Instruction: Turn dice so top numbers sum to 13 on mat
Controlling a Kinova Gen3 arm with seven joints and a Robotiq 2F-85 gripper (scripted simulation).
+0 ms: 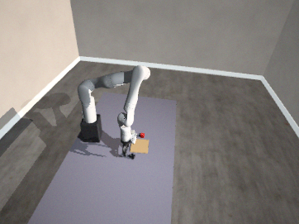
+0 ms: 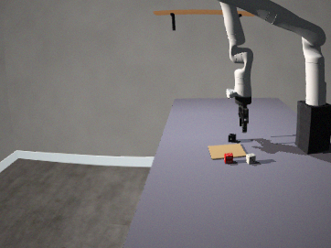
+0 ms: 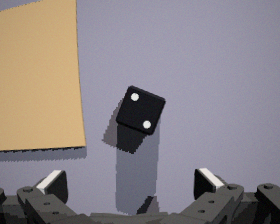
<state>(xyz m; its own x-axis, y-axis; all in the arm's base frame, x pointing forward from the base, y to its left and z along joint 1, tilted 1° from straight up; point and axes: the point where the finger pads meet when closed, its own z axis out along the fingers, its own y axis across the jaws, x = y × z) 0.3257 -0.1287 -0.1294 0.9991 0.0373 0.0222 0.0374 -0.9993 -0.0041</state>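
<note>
Right now my hand is 24 cm to the right of the white die, 5 cm above it and 1 cm past it. The rest, counted from my hand: black die (5 cm below, 5 cm ahead, 1 cm to the right); tan mat (12 cm to the left, 8 cm ahead, 6 cm below); red die (22 cm to the left, 8 cm ahead, 5 cm below).
</note>
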